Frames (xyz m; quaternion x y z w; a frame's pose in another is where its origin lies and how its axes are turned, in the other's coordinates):
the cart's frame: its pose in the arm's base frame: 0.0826 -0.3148 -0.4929 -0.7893 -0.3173 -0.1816 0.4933
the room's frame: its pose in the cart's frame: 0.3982 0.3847 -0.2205 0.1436 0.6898 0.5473 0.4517
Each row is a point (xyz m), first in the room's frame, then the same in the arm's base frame.
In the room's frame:
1: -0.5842 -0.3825 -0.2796
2: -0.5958 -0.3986 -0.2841
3: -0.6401 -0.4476 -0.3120
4: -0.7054 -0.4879 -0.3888
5: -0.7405 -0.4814 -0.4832
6: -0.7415 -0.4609 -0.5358
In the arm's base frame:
1: 0.3149 -0.2713 0.2256
2: 0.3094 -0.2716 0.2452
3: 0.2779 -0.2661 0.3093
4: 0.1959 -0.2415 0.3762
5: 0.0991 -0.2152 0.3866
6: 0.0466 -0.2057 0.3679

